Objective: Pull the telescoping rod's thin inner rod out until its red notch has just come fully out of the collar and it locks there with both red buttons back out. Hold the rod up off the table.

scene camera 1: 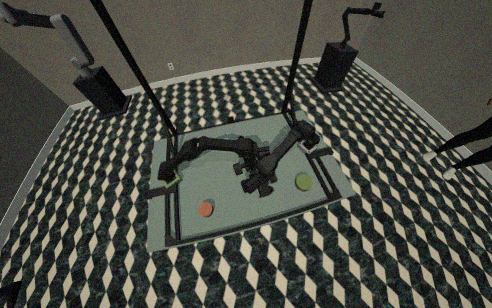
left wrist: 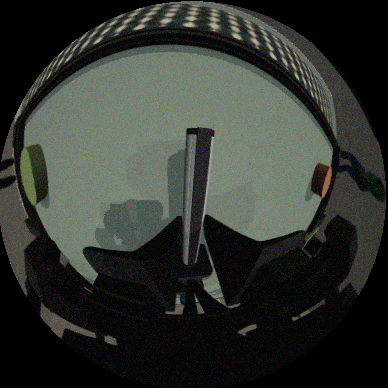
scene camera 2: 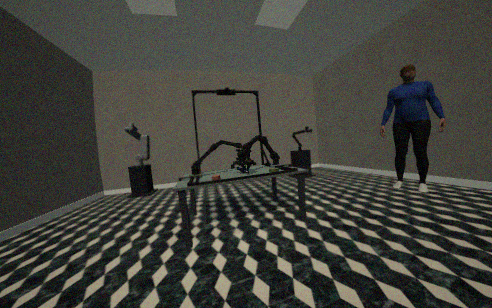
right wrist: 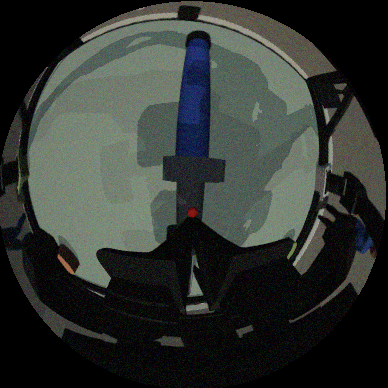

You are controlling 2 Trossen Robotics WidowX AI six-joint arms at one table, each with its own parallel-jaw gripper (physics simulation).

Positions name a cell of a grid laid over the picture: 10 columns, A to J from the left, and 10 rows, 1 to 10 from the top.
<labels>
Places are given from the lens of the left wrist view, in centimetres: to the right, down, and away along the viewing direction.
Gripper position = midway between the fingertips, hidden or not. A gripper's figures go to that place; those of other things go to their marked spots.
left gripper (left wrist: E6): 0, 2, 10
right gripper (left wrist: E8): 0, 11, 12
telescoping rod (left wrist: F7): 1, 8, 11
</labels>
